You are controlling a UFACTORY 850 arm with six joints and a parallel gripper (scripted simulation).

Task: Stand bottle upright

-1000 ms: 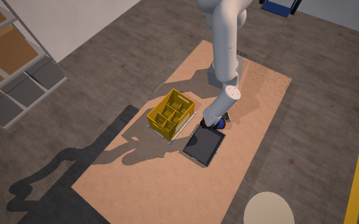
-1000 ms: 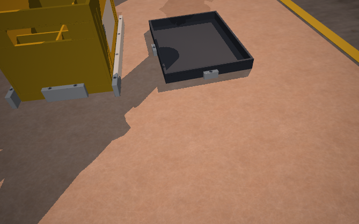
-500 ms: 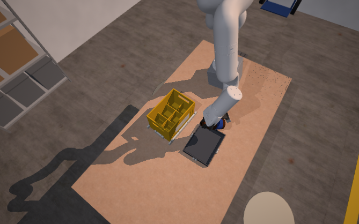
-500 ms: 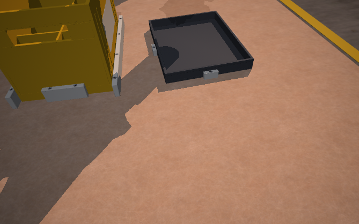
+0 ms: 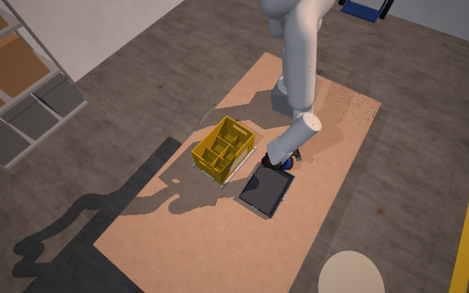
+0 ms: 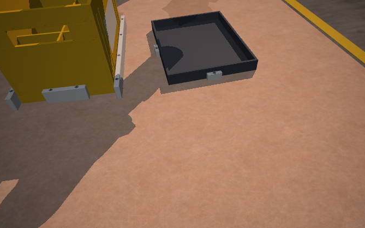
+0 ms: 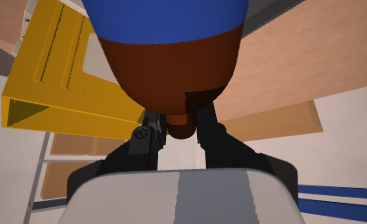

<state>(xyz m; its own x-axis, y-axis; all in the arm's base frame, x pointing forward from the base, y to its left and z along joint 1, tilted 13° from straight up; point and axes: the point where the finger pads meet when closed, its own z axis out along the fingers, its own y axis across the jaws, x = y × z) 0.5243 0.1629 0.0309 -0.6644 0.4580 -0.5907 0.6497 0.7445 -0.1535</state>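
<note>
The brown bottle is 40 mm behind my hand, 30 mm to the left of it and 30 mm below it. Round my hand: dark tray: 30 mm ahead, 50 mm to the left, 190 mm below; yellow crate: 30 mm ahead, 230 mm to the right, 120 mm below.
</note>
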